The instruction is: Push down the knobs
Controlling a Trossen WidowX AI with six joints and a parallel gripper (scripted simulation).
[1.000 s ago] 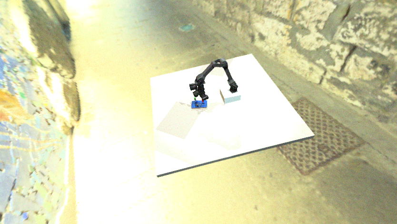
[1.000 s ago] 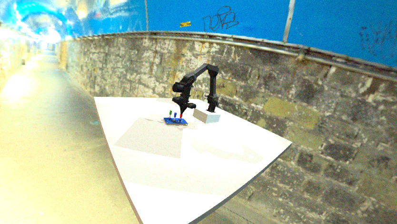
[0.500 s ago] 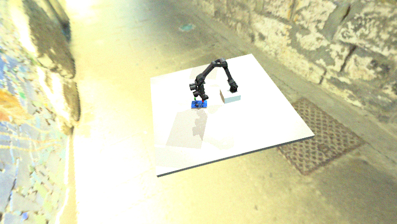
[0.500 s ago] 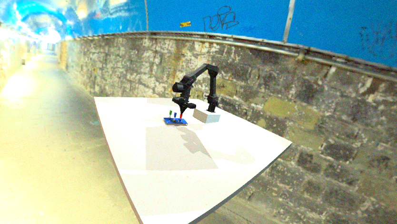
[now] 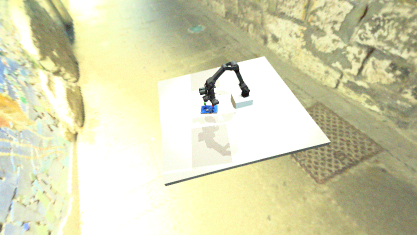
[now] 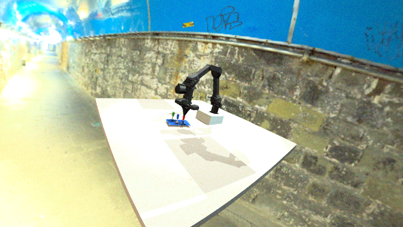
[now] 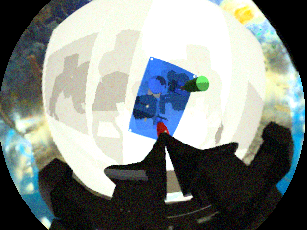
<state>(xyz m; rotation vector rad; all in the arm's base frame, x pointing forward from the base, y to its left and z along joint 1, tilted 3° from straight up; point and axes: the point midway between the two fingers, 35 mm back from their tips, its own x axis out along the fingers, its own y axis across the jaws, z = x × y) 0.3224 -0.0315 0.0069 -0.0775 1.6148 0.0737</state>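
The red knob is 10 mm below my gripper tip. Round my gripper tip: blue knob 70 mm ahead, 10 mm to the left.
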